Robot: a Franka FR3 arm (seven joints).
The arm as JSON. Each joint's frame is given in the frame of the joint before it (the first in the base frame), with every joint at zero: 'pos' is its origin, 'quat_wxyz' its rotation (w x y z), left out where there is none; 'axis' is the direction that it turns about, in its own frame. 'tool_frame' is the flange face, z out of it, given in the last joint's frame.
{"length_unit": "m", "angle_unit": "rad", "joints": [
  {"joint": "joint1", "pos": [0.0, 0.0, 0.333], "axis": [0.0, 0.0, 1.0]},
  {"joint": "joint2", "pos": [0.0, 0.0, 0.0], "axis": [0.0, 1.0, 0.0]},
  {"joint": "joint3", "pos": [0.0, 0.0, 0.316], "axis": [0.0, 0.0, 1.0]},
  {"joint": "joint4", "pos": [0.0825, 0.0, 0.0], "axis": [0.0, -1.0, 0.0]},
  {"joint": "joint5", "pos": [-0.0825, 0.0, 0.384], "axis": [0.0, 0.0, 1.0]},
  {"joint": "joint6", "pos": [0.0, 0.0, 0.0], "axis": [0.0, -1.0, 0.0]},
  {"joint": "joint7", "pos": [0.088, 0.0, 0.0], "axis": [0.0, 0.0, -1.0]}
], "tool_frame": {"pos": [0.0, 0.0, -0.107], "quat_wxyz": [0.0, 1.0, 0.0, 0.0]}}
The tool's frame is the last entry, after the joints.
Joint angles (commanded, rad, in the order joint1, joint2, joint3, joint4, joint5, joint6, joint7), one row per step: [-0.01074, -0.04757, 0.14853, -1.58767, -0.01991, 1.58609, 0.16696]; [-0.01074, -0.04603, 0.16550, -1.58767, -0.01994, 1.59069, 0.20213]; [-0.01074, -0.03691, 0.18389, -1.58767, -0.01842, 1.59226, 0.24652]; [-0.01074, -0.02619, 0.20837, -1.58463, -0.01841, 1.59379, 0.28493]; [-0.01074, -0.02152, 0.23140, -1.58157, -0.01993, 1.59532, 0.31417]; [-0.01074, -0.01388, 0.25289, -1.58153, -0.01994, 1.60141, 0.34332]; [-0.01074, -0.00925, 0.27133, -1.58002, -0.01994, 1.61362, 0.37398]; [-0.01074, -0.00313, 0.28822, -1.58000, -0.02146, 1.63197, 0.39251]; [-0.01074, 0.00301, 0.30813, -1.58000, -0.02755, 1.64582, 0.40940]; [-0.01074, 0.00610, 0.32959, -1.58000, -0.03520, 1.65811, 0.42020]
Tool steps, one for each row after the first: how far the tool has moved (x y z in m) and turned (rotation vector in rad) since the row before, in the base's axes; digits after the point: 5 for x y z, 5 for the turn. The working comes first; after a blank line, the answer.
Tool pose at each row, in the base's axes (x y z in m, rotation vector in rad; the steps are taken from these numbers as rounded here): [0.53652, 0.07439, 0.64372, 3.12058, -0.04576, 0.07652]; [0.53613, 0.08380, 0.64325, 3.12115, -0.07405, 0.08203]; [0.53744, 0.09406, 0.63843, 3.12259, -0.11455, 0.07067]; [0.53842, 0.10747, 0.63418, 3.12319, -0.13621, 0.06170]; [0.53745, 0.11991, 0.63321, 3.12275, -0.14583, 0.06258]; [0.53764, 0.13170, 0.62964, 3.12423, -0.15768, 0.06047]; [0.53774, 0.14201, 0.62896, 3.12769, -0.17677, 0.07423]; [0.53891, 0.15151, 0.62738, 3.13207, -0.17917, 0.09298]; [0.53911, 0.16206, 0.62540, 3.13176, -0.17374, 0.10711]; [0.53781, 0.17326, 0.62495, 3.13041, -0.15606, 0.12455]

[-0.00039, 0.00941, -0.00047, 0.00164, -0.00371, -0.01804]; [0.00131, 0.01026, -0.00482, 0.00323, 0.00699, -0.02588]; [0.00098, 0.01341, -0.00425, 0.00180, 0.00558, -0.01384]; [-0.00097, 0.01244, -0.00097, 0.00011, -0.00061, -0.00615]; [0.00019, 0.01179, -0.00357, 0.00222, 0.00122, -0.00749]; [0.00010, 0.01031, -0.00068, 0.00455, -0.00904, -0.01191]; [0.00117, 0.00950, -0.00158, 0.00436, -0.01215, -0.00120]; [0.00020, 0.01055, -0.00198, -0.00078, -0.00898, 0.00345]; [-0.00130, 0.01120, -0.00045, -0.00263, -0.01102, 0.01116]
